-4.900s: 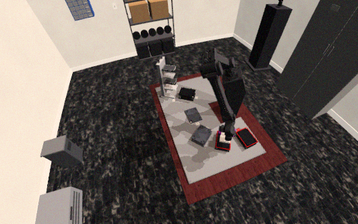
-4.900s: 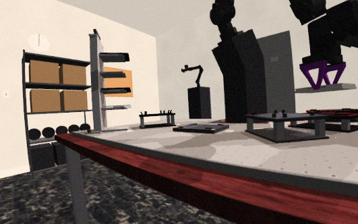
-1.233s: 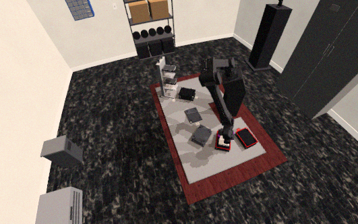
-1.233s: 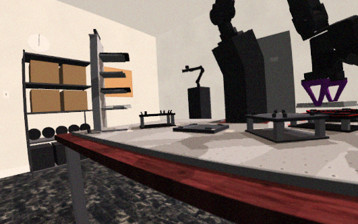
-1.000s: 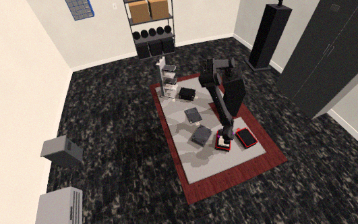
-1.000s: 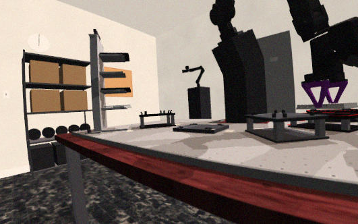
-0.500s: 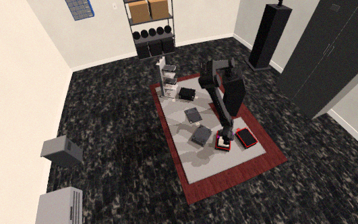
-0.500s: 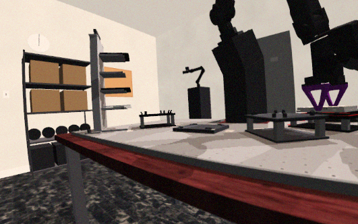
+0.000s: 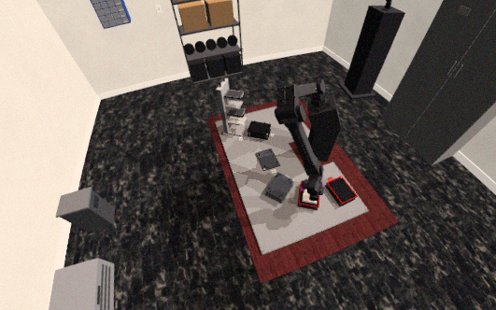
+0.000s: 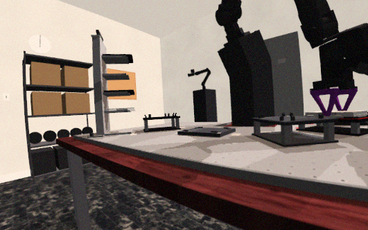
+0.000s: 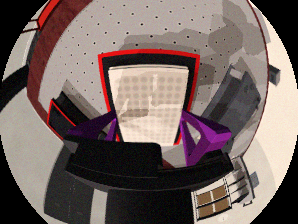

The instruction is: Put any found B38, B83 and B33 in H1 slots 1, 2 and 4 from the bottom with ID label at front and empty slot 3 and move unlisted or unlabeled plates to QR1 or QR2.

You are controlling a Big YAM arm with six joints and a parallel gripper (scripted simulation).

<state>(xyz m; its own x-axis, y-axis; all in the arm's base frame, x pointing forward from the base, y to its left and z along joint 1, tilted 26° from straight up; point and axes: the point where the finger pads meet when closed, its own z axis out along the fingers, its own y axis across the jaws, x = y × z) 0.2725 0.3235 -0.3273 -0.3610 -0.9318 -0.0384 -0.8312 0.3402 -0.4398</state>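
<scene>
Now: the white plate right at my hand. Round my hand: dark plate: 350 mm ahead, 690 mm to the right, 280 mm above.
</scene>
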